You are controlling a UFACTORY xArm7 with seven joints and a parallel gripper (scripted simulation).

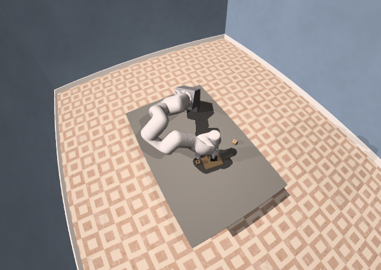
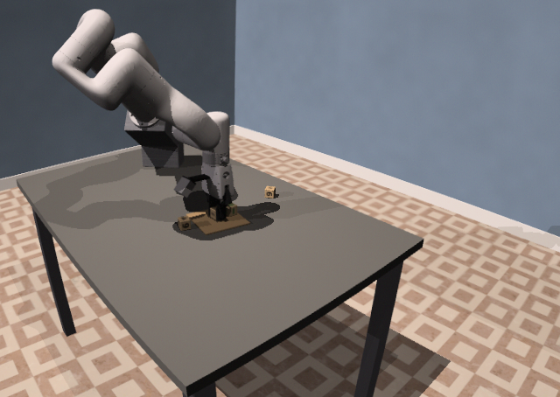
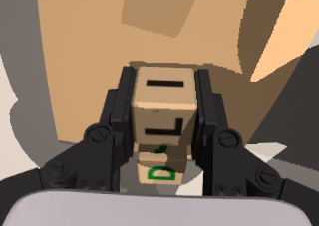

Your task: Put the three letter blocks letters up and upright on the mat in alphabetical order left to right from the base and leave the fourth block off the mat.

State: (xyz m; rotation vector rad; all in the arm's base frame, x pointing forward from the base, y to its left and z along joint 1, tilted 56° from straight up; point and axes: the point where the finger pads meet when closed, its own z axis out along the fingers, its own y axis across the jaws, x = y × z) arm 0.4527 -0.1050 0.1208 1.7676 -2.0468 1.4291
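The tan mat lies 3 cm below my hand.
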